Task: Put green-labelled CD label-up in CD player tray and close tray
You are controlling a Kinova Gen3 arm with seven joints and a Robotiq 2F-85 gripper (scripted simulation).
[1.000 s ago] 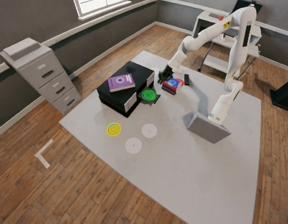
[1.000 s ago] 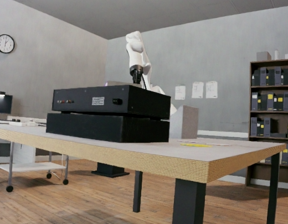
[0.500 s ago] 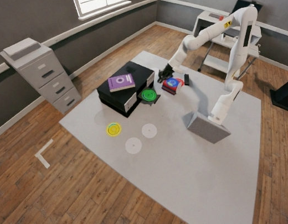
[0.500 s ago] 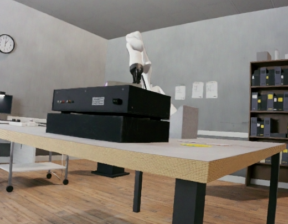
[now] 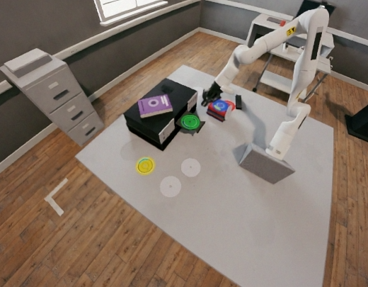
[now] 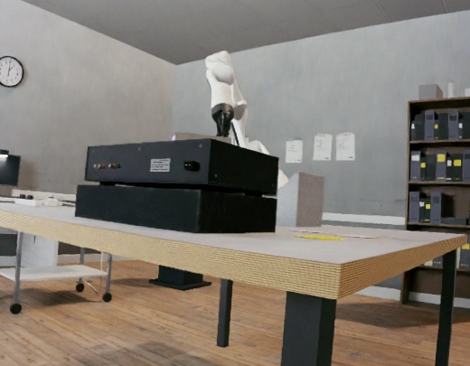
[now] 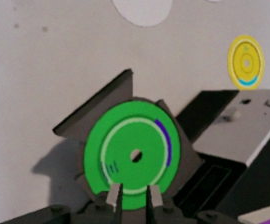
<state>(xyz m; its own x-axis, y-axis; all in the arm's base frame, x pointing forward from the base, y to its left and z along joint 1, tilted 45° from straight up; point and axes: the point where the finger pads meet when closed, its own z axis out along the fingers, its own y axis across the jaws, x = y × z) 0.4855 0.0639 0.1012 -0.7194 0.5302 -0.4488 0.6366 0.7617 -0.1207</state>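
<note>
The CD is 5 cm ahead of my hand, 6 cm to the left of it and 14 cm below it. Also, from my hand: purple book (28 cm ahead, 11 cm to the left, 6 cm below); black block (17 cm behind, 43 cm to the right, 25 cm below).
</note>
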